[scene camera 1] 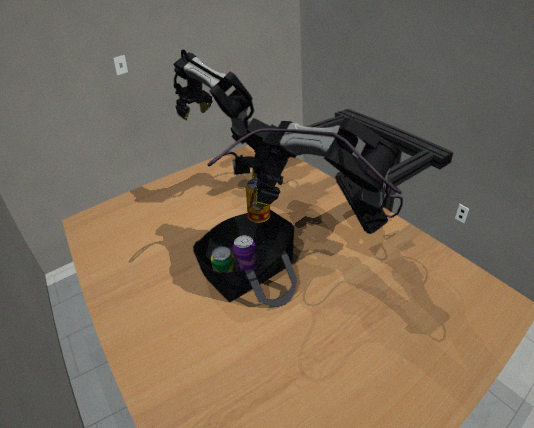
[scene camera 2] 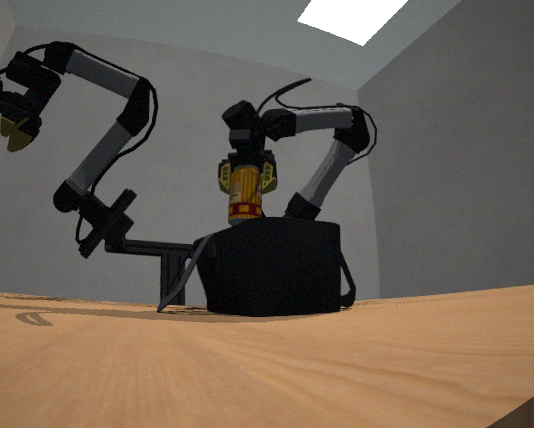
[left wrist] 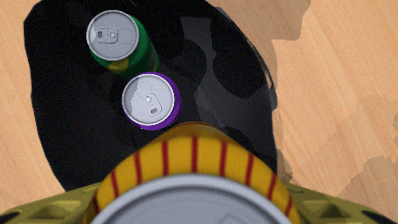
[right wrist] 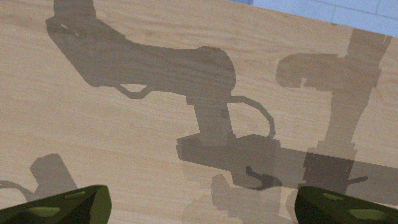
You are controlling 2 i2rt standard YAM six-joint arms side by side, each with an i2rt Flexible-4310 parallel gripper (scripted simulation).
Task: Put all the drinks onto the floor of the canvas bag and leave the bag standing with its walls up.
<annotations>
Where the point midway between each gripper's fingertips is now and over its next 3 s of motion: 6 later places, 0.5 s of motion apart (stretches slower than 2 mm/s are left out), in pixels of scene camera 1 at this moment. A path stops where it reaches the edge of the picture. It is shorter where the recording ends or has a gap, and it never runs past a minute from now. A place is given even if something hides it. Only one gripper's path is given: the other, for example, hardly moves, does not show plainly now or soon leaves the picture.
The left gripper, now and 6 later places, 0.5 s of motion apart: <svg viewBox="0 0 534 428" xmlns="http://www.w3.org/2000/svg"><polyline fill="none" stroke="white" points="256,198 256,198 258,201 259,205 259,211 259,216 259,220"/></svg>
</annotations>
